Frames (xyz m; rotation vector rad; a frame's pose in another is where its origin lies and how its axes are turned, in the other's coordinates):
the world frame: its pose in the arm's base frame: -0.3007 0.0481 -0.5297 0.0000 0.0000 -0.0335
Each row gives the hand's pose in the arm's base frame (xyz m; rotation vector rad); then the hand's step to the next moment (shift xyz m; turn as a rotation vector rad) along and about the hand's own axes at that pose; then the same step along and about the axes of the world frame.
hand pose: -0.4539 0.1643 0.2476 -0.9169 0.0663 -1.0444
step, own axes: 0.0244 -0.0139 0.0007 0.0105 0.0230 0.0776
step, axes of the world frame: 0.0042 -0.0206 0.0186 0.0557 0.0460 0.0380
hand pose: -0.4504 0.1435 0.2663 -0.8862 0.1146 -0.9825
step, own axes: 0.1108 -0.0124 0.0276 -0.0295 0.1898 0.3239
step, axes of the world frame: 0.0707 -0.0686 0.0590 0.2506 0.2718 0.0718
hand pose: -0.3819 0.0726 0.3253 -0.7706 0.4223 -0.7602
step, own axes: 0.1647 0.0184 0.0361 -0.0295 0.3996 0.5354
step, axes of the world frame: 0.1421 -0.0925 -0.0020 0.4651 0.4776 0.0526
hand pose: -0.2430 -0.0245 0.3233 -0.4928 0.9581 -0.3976
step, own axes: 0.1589 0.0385 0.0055 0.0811 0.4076 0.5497
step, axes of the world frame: 0.0927 -0.0479 -0.1260 0.5370 0.4314 -0.0194
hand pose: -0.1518 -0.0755 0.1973 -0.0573 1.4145 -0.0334
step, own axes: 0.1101 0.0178 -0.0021 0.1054 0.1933 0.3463
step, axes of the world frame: 0.0145 0.0119 -0.1100 0.3497 0.2057 -0.0620
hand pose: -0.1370 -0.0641 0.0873 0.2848 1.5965 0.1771
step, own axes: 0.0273 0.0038 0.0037 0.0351 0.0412 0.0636
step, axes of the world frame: 0.0028 0.0114 -0.0252 0.0639 0.0478 -0.0248
